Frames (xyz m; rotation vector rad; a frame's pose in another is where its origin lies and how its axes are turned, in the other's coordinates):
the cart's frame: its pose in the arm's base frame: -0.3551 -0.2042 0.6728 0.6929 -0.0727 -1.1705
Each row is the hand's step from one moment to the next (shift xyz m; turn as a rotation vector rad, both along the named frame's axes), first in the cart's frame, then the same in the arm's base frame.
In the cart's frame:
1: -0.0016 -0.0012 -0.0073 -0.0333 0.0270 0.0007
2: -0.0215 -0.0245 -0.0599 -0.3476 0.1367 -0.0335
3: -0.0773 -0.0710 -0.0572 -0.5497 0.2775 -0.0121
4: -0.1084 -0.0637 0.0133 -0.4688 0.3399 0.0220
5: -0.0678 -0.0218 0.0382 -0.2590 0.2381 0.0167
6: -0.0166 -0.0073 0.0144 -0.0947 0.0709 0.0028
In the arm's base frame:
1: 0.0013 0.0045 -0.0060 0.0081 0.0340 0.0248
2: -0.0050 0.0410 -0.0542 -0.0180 0.3438 0.1488
3: -0.0672 0.0782 -0.0605 0.0055 0.5376 0.3004
4: -0.1022 0.0740 0.0084 0.0764 0.4652 0.3369
5: -0.0610 0.0363 0.0386 0.0816 0.2655 0.2166
6: -0.0186 0.0061 0.0124 0.0179 0.0952 0.0680

